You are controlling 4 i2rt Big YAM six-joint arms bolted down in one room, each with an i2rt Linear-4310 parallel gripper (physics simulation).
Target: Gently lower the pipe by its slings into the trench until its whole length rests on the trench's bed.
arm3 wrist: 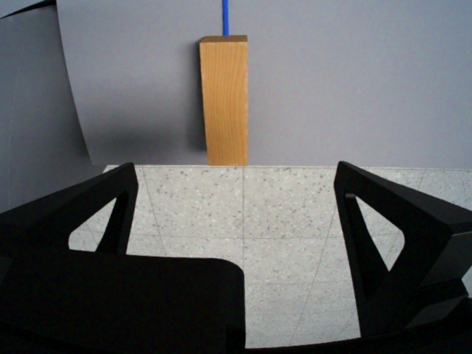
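In the arm3 wrist view a long wooden block [226,102] lies on the grey surface [350,100], its near end at that surface's edge. A thin blue strap [225,17], which may be part of a sling, runs from the block's far end out of the top of the view. The arm3 gripper [237,166] is open, its two black fingertips wide apart, one to each side of the block's near end. Nothing is held between them. The pipe and the trench do not show in this view. The grippers of arm1, arm2 and arm4 do not show either.
The straight edge of the grey surface crosses the middle of the view, with a speckled tiled floor [285,210] beyond it. A darker grey surface [35,100] stands at the left, with a thin black strip [30,7] at the top left corner.
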